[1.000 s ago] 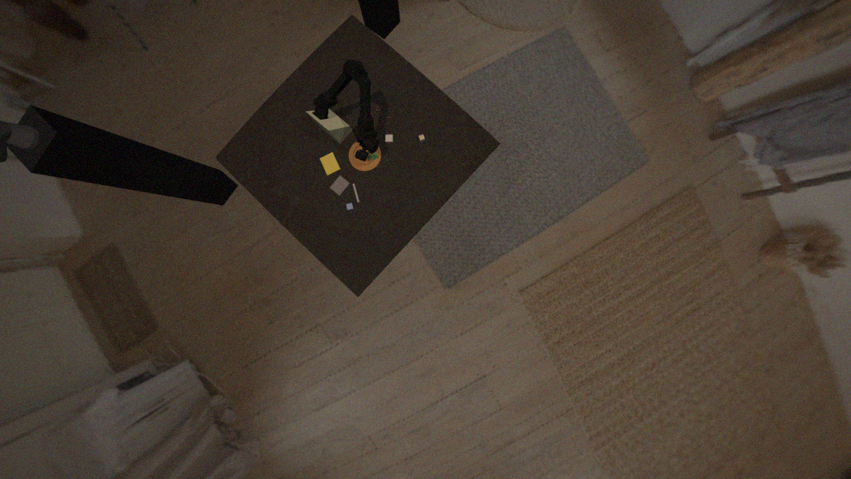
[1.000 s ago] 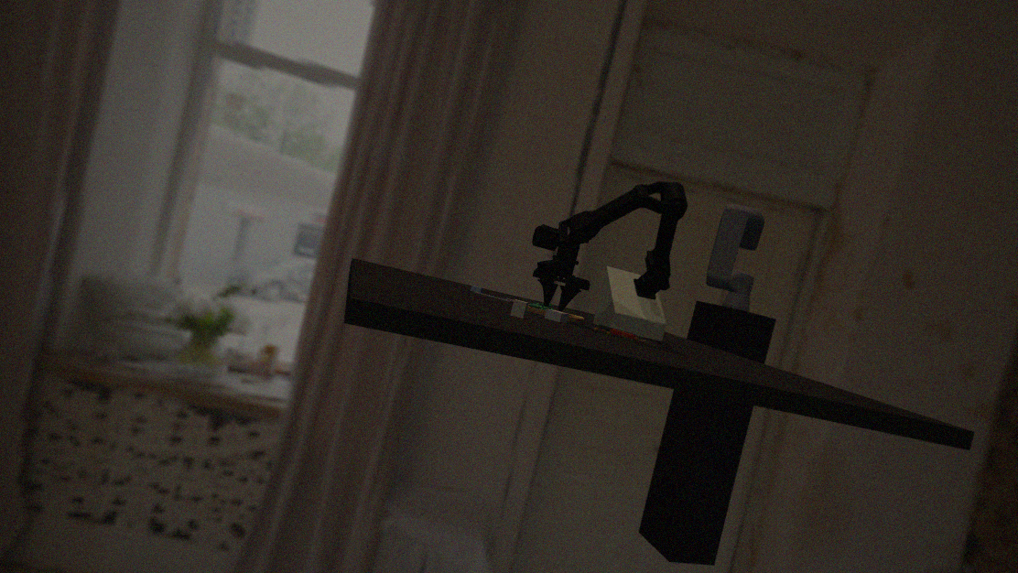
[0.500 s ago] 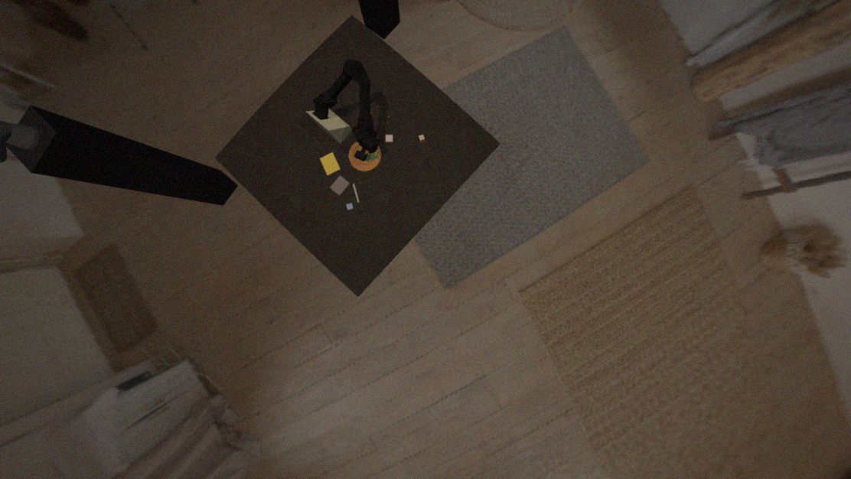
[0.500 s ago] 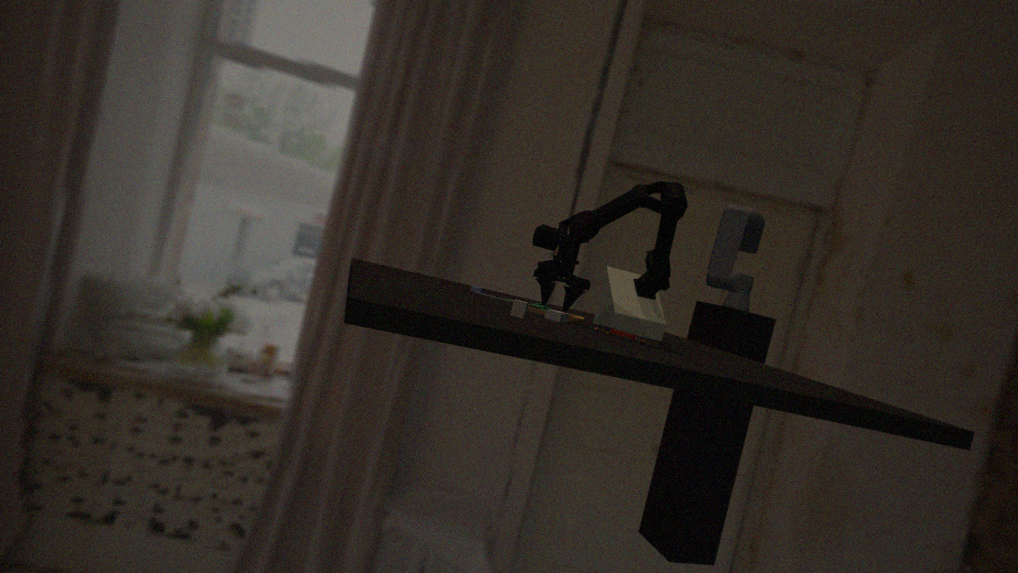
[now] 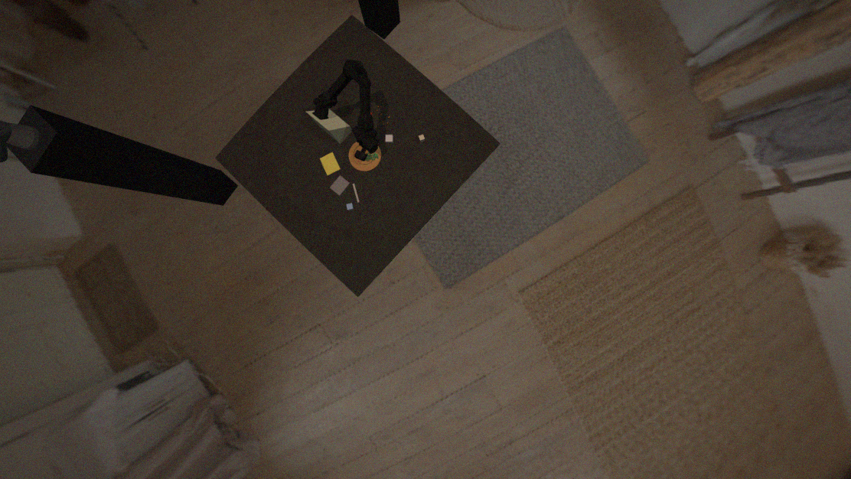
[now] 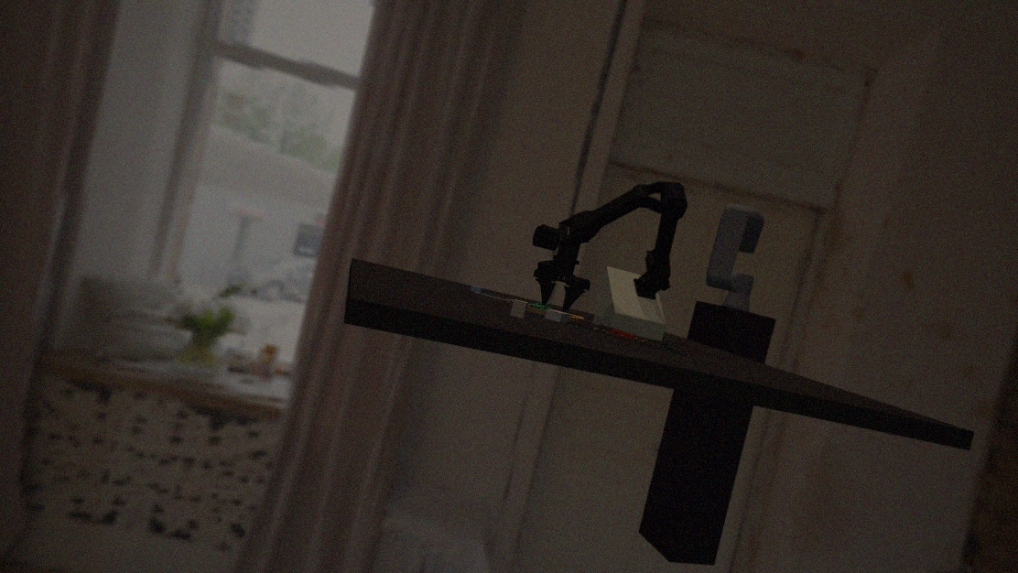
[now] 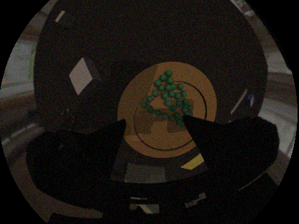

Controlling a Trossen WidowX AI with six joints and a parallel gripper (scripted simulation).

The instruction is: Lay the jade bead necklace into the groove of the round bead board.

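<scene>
The round bead board is 10 mm behind my gripper tip, 40 mm to the right of it and 10 mm below it. Round my gripper tip: yellow square (150 mm behind, 220 mm to the right, 20 mm below); grey-white block (50 mm ahead, 130 mm to the left, 10 mm below); red item (140 mm behind, 140 mm to the left, 20 mm below).
</scene>
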